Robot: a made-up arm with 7 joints. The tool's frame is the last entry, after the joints. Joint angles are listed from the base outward. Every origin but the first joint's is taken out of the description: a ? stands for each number. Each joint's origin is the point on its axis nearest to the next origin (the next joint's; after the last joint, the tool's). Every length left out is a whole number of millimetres.
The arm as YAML. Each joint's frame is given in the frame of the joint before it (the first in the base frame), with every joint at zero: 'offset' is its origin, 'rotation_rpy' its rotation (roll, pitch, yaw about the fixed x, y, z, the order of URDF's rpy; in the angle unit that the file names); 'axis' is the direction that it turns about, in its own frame. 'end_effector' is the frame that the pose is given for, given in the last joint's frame.
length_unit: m
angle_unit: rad
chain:
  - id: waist
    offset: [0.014, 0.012, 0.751]
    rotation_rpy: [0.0, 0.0, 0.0]
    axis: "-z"
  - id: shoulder
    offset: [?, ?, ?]
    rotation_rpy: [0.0, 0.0, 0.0]
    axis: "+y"
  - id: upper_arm
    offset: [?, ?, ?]
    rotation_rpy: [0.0, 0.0, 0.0]
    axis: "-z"
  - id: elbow
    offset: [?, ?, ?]
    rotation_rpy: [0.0, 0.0, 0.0]
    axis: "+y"
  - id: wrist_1
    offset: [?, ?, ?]
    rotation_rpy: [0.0, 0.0, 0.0]
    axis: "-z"
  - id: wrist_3
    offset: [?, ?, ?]
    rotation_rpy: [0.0, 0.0, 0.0]
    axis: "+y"
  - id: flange
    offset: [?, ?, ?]
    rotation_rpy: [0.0, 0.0, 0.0]
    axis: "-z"
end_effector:
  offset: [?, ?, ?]
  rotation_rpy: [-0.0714, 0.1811, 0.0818]
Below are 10 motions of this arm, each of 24 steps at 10 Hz.
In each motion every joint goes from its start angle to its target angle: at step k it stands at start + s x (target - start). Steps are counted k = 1, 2, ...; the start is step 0. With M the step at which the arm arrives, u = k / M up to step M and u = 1 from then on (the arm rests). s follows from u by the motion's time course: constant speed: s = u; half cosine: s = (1 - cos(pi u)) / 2; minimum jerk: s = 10 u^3 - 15 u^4 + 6 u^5.
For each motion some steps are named. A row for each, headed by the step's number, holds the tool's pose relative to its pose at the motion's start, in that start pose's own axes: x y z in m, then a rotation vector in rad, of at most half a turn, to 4 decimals.
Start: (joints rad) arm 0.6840 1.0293 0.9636 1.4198 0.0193 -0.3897 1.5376
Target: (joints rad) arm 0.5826 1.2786 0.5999 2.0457 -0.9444 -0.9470 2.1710
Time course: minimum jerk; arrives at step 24
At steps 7, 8, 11, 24:
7: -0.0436 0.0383 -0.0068 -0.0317 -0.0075 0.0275
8: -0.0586 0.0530 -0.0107 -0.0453 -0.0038 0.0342
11: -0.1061 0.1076 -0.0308 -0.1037 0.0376 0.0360
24: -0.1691 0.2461 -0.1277 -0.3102 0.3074 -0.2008

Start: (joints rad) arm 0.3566 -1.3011 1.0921 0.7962 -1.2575 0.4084 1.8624
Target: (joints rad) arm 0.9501 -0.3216 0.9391 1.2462 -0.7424 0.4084 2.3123
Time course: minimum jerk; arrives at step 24
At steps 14, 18, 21, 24:
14: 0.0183 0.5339 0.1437 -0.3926 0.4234 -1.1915
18: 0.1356 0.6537 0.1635 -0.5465 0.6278 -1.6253
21: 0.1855 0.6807 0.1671 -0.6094 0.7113 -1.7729
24: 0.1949 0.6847 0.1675 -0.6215 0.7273 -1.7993

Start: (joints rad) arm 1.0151 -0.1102 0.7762 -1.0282 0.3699 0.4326 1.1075
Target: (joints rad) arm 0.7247 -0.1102 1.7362 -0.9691 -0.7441 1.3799 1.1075
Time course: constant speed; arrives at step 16
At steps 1, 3, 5, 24:
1: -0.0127 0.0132 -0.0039 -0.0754 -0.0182 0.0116
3: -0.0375 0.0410 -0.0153 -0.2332 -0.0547 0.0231
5: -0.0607 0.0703 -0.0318 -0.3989 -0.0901 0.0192
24: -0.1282 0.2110 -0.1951 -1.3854 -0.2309 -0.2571

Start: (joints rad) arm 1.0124 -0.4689 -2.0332 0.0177 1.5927 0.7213 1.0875
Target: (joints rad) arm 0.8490 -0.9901 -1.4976 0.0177 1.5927 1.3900 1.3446
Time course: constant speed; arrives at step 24
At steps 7, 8, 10, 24:
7: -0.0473 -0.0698 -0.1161 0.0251 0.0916 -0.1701
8: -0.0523 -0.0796 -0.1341 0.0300 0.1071 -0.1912
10: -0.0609 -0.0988 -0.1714 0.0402 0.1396 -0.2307
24: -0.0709 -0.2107 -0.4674 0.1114 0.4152 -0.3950

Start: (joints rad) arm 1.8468 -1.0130 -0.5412 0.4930 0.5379 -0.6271 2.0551
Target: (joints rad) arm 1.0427 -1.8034 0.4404 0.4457 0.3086 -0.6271 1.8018
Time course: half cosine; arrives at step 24
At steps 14, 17, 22, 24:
14: 0.6731 -0.3111 -0.1670 0.1849 0.6443 -0.2795
17: 0.8276 -0.3891 -0.3147 0.1905 0.8428 -0.3897
22: 0.9464 -0.4684 -0.4980 0.1735 1.0474 -0.5154
24: 0.9554 -0.4761 -0.5168 0.1706 1.0669 -0.5281

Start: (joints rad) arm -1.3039 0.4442 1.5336 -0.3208 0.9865 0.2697 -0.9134
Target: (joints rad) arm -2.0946 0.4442 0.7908 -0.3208 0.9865 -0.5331 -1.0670
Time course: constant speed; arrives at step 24
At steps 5, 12, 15, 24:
5: -0.0594 -0.0266 -0.0101 -0.1434 -0.1361 0.3079
12: -0.1292 -0.0829 -0.0337 -0.3100 -0.3863 0.7274
15: -0.1519 -0.1126 -0.0464 -0.3658 -0.5133 0.9012
24: -0.1859 -0.2102 -0.0900 -0.4584 -0.9573 1.3915

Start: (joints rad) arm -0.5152 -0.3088 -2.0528 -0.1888 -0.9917 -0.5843 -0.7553
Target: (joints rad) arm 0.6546 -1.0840 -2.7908 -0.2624 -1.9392 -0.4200 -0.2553
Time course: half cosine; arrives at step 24
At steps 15, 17, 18, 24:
15: -0.1696 -0.4503 -0.4893 0.8232 -0.1477 -0.0764
17: -0.2747 -0.4741 -0.5804 0.9336 -0.2439 -0.1162
18: -0.3248 -0.4770 -0.6188 0.9756 -0.2920 -0.1346
24: -0.4846 -0.4561 -0.7265 1.0744 -0.4553 -0.1920

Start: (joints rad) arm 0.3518 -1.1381 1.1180 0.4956 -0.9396 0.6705 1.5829
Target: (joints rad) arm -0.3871 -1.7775 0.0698 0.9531 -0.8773 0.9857 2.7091
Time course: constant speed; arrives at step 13
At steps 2, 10, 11, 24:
2: 0.1037 -0.0233 -0.0026 -0.1107 -0.0803 0.0471
10: 0.4613 -0.0116 -0.0733 -0.1508 -0.6689 0.0902
11: 0.4998 -0.0038 -0.0911 -0.0973 -0.7475 0.0787
24: 0.5735 0.0144 -0.1333 0.0479 -0.8894 0.0425

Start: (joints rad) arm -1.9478 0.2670 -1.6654 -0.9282 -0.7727 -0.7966 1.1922
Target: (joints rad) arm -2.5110 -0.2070 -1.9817 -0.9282 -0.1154 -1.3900 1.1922
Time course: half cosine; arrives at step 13
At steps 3, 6, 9, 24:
3: 0.0095 -0.0035 -0.0273 0.1105 0.0108 -0.0008
6: 0.0160 -0.0032 -0.0945 0.3771 0.0414 -0.0249
9: -0.0048 0.0111 -0.1575 0.6472 0.0782 -0.0824
24: -0.0317 0.0256 -0.1862 0.8019 0.1013 -0.1313

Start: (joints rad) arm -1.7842 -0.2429 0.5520 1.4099 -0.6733 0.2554 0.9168
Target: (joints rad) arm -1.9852 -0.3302 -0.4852 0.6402 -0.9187 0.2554 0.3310
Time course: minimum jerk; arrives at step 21
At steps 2, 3, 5, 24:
2: -0.0029 0.0025 -0.0004 -0.0092 -0.0082 0.0033
3: -0.0090 0.0077 -0.0013 -0.0288 -0.0254 0.0105
5: -0.0348 0.0302 -0.0079 -0.1159 -0.0977 0.0435
24: -0.2382 0.1266 -0.3488 -1.6078 -0.6537 0.7069

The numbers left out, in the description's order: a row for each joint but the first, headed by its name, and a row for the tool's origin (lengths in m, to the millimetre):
shoulder: 0.016 -0.013 0.0
upper_arm: -0.023 0.0 0.688
elbow: -0.027 -0.054 0.0
wrist_1: -0.024 0.0 0.253
wrist_3: 0.016 -0.018 0.0
flange: 0.012 0.0 0.134
tool: -0.003 0.028 0.0

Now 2 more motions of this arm.
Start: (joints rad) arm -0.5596 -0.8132 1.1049 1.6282 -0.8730 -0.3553 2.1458
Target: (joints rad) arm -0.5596 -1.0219 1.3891 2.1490 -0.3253 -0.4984 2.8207
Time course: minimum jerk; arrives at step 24
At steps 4, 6, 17, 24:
4: 0.0119 0.0015 0.0004 0.0037 0.0150 -0.0406
6: 0.0346 0.0045 0.0006 0.0090 0.0426 -0.1184
17: 0.2606 0.0498 -0.0354 -0.0634 0.1992 -0.9454
24: 0.2990 0.0623 -0.0497 -0.0960 0.1894 -1.1036

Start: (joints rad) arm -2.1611 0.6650 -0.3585 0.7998 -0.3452 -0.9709 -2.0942
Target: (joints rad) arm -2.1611 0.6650 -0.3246 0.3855 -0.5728 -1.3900 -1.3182
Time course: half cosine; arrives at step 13
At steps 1, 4, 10, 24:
1: 0.0017 0.0017 0.0014 -0.0090 0.0062 -0.0096
4: 0.0253 0.0258 0.0186 -0.1394 0.0783 -0.1428
10: 0.1008 0.1038 0.0421 -0.6146 0.1259 -0.5610
24: 0.1142 0.1177 0.0419 -0.7081 0.1002 -0.6323

